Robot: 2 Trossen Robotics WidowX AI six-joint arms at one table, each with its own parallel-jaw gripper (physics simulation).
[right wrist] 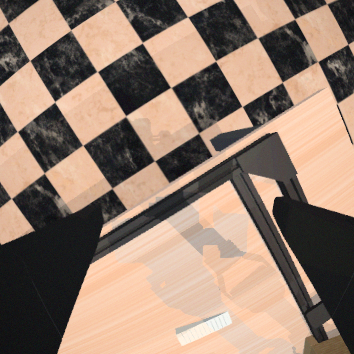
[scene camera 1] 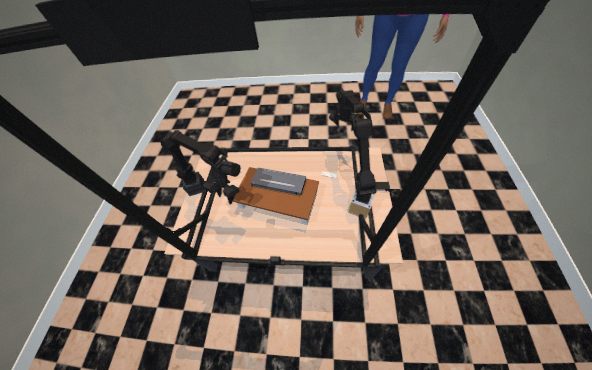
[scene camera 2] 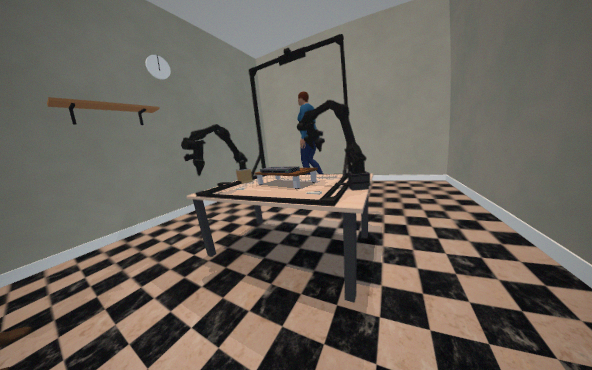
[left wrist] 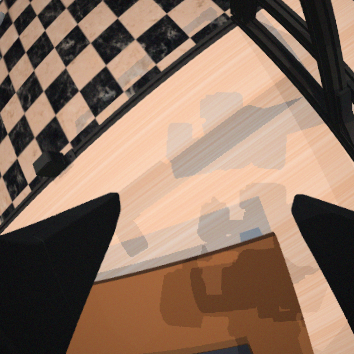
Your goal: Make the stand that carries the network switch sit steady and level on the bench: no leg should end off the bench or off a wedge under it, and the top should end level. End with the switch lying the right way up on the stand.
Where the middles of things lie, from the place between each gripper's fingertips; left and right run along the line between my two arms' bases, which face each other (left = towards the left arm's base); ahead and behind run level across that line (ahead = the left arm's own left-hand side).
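Labels:
Relative to the dark grey network switch [scene camera 1: 286, 182], my right hand is 4 cm above, 33 cm to the right and 41 cm past. Brown stand [scene camera 1: 299, 206]: 11 cm below my right hand, 47 cm behind it, 33 cm to the left of it.
From my left hand, the brown stand is 170 mm below, 190 mm to the right and 160 mm ahead. Dark grey network switch: 110 mm below my left hand, 220 mm ahead of it, 200 mm to the right of it.

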